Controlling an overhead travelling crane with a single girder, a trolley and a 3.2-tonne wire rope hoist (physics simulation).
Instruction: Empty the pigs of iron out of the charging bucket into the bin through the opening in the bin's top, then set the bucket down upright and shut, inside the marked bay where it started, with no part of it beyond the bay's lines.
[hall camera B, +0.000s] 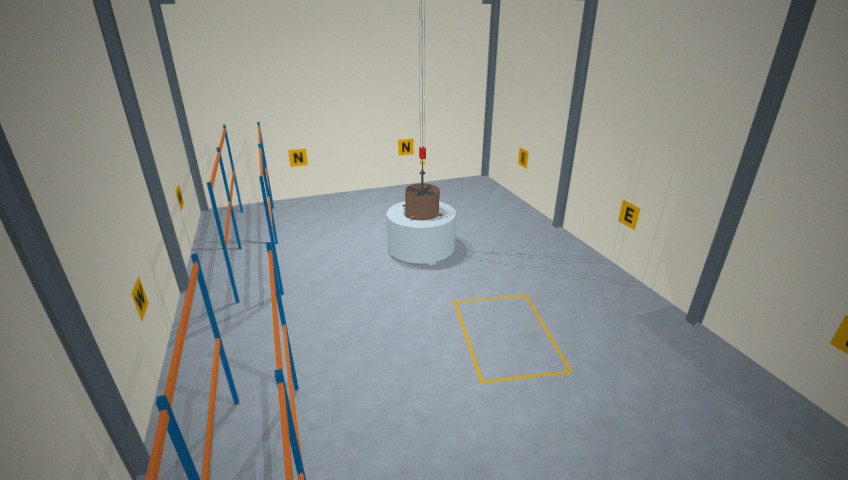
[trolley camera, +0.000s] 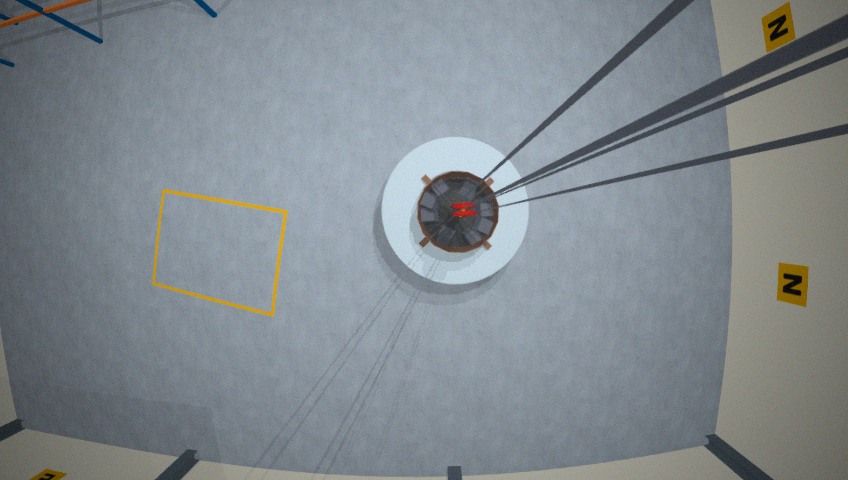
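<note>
The brown charging bucket (hall camera B: 421, 205) (trolley camera: 457, 174) hangs upright over the middle of the pale round bin (hall camera B: 420, 243) (trolley camera: 455, 153), its lower end at the opening in the bin's top. Short brackets stick out around its foot; whether they touch the bin, I cannot tell. Grey pigs of iron (trolley camera: 427, 214) show in a ring inside the bucket. My gripper, the hook (hall camera B: 422, 161) (trolley camera: 463, 209) under the red block, holds the bucket by its upright dark stem (hall camera B: 422, 178). The bucket's bottom is hidden. The yellow-lined bay (hall camera B: 526, 377) (trolley camera: 224, 201) lies apart from the bin.
Blue and orange rack frames (hall camera B: 216, 321) stand along the west wall, left in the hall view. Dark columns (hall camera B: 576, 113) stand along the walls. The north wall (hall camera B: 351, 89) rises behind the bin. The hoist ropes (hall camera B: 421, 71) run up from the red block.
</note>
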